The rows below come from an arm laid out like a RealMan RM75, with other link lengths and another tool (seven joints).
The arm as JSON. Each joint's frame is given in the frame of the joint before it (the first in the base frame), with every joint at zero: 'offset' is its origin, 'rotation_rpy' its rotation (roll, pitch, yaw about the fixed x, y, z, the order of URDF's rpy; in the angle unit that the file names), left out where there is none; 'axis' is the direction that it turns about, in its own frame. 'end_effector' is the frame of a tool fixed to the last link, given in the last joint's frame.
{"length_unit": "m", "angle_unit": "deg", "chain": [
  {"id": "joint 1", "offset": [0.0, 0.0, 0.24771], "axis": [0.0, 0.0, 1.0]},
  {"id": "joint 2", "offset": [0.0, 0.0, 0.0], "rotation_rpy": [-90.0, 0.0, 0.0], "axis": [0.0, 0.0, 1.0]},
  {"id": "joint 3", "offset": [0.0, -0.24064, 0.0], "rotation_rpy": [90.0, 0.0, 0.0], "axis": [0.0, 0.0, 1.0]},
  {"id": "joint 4", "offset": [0.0, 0.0, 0.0], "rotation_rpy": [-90.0, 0.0, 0.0], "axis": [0.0, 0.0, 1.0]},
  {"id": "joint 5", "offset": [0.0, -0.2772, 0.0], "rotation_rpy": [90.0, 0.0, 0.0], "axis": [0.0, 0.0, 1.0]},
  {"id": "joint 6", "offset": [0.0, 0.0, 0.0], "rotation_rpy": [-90.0, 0.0, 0.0], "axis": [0.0, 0.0, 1.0]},
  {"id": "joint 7", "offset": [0.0, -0.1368, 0.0], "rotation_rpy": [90.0, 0.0, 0.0], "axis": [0.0, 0.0, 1.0]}
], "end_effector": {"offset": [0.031, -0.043, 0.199], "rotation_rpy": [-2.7, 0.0, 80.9]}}
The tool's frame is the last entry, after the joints.
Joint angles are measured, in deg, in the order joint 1, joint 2, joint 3, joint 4, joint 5, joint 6, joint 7. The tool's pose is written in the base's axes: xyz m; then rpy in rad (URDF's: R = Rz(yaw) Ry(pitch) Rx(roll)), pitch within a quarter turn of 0, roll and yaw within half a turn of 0. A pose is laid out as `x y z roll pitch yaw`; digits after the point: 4 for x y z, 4 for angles.
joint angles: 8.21, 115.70, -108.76, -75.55, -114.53, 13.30, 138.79
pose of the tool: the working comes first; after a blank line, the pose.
Where each joint sits with the arm in this pose, in the base's axes (m; each line is computed from the numbers above, not from the rounded line before):
joint 1: 0.0000 0.0000 0.2477
joint 2: 0.0000 0.0000 0.2477
joint 3: 0.2146 0.0310 0.1434
joint 4: 0.2146 0.0310 0.1434
joint 5: 0.2030 0.2861 0.0356
joint 6: 0.2030 0.2861 0.0356
joint 7: 0.1955 0.4208 0.0128
the tool: 0.2371 0.6208 -0.0135

0.2371 0.6208 -0.0135 1.7946 0.8986 -2.8723
